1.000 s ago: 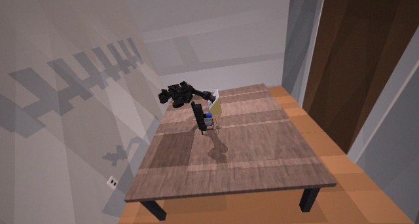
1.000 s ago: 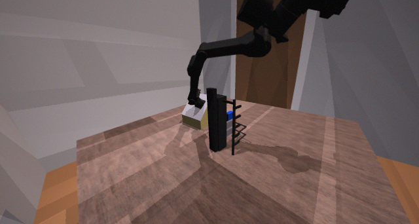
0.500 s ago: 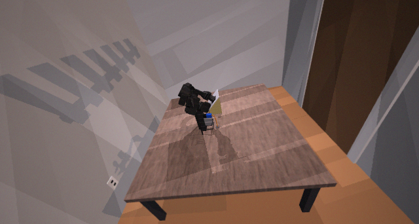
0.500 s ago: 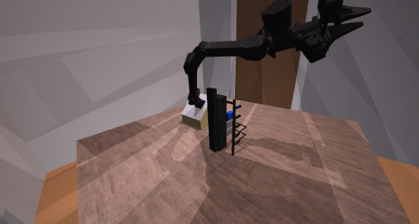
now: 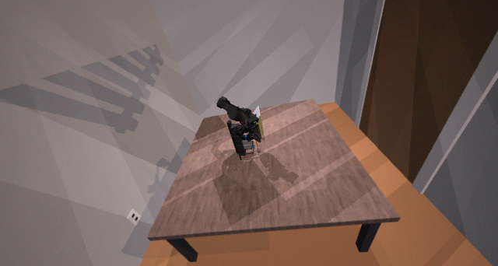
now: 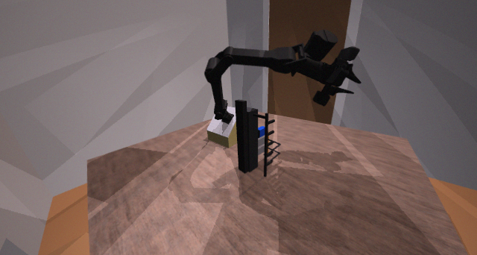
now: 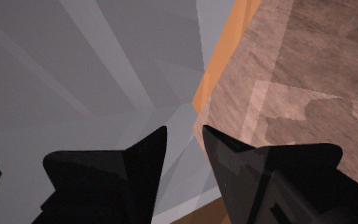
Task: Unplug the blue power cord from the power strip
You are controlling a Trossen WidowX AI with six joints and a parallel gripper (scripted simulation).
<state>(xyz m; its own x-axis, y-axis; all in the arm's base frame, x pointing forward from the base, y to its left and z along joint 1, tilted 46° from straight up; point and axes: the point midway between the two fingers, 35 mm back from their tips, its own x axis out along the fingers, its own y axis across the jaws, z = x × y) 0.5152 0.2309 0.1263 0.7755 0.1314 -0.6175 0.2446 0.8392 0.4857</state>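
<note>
Right now the blue plug is 29 cm behind my gripper tip, 15 cm to the right of it and 18 cm below it.
</note>
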